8 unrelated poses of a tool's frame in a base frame.
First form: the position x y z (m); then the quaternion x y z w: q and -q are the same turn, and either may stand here.
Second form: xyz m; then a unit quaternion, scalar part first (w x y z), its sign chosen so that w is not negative. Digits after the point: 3 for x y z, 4 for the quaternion.
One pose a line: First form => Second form
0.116 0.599 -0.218 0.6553 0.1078 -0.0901 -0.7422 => 0.116 0.599 -0.218 0.7422 -0.6553 -0.1078 0.0901
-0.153 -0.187 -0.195 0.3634 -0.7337 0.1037 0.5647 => -0.153 -0.187 -0.195 0.5647 0.3634 -0.7337 0.1037
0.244 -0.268 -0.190 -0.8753 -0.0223 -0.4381 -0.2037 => 0.244 -0.268 -0.190 0.2037 0.8753 0.0223 0.4381
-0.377 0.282 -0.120 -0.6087 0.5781 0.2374 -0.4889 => -0.377 0.282 -0.120 0.4889 0.6087 -0.5781 -0.2374
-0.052 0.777 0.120 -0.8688 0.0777 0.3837 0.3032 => -0.052 0.777 0.120 0.3032 -0.8688 0.0777 0.3837
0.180 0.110 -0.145 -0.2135 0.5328 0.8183 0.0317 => 0.180 0.110 -0.145 0.0317 -0.2135 0.5328 0.8183
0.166 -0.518 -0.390 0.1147 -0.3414 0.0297 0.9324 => 0.166 -0.518 -0.390 0.9324 0.1147 -0.3414 0.0297
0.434 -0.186 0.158 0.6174 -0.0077 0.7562 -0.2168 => 0.434 -0.186 0.158 0.2168 -0.6174 0.0077 -0.7562
